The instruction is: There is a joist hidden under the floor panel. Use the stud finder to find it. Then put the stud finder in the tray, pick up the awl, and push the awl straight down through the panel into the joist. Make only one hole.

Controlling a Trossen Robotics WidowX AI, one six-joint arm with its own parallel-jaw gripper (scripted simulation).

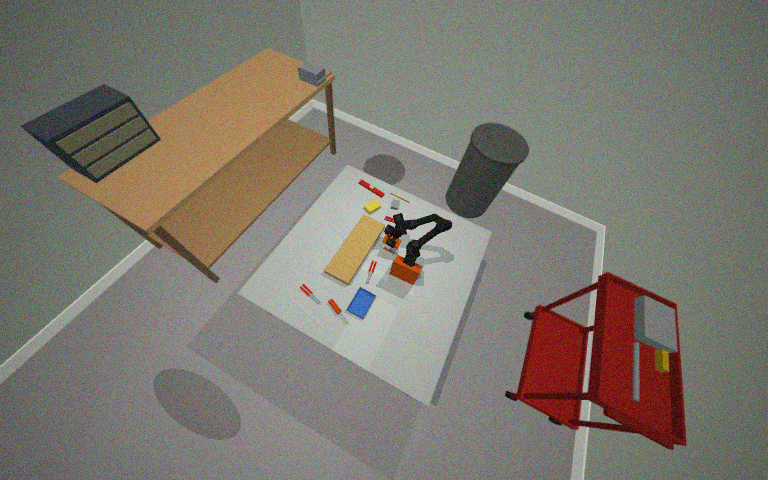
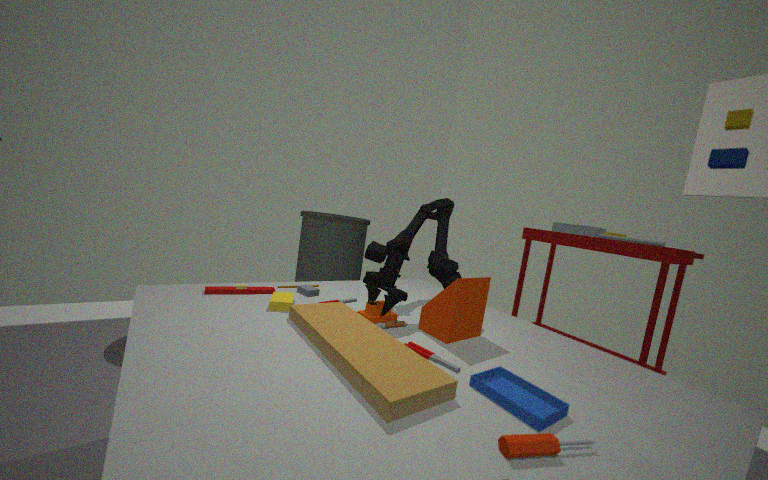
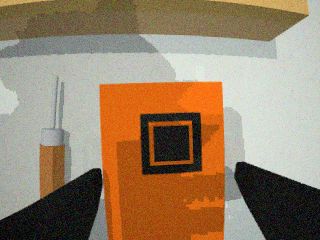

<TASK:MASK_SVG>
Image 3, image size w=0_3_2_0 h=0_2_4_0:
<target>my gripper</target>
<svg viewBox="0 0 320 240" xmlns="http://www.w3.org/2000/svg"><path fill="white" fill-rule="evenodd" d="M100 168L93 168L91 171L83 173L83 175L76 177L76 180L69 181L64 187L61 185L56 191L52 191L49 195L44 196L43 199L37 200L36 203L32 203L28 207L21 209L21 211L1 219L0 240L89 240L88 237L91 235L92 225L95 223L96 212L100 205L101 191L103 191L104 180ZM236 164L236 184L239 185L241 196L243 196L245 204L247 204L249 212L252 213L256 224L259 225L260 231L263 232L265 240L320 240L320 189L312 188L308 184L304 185L300 181L287 179L287 177L277 175L277 173L268 171L268 169L265 171L263 168L244 163L244 161Z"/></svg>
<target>awl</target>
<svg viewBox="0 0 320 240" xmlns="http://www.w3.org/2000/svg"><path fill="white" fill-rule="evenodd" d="M57 76L53 80L51 129L41 129L41 144L39 145L40 200L52 191L56 191L61 185L64 187L65 129L55 129L57 89L59 89L59 77Z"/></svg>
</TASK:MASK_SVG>
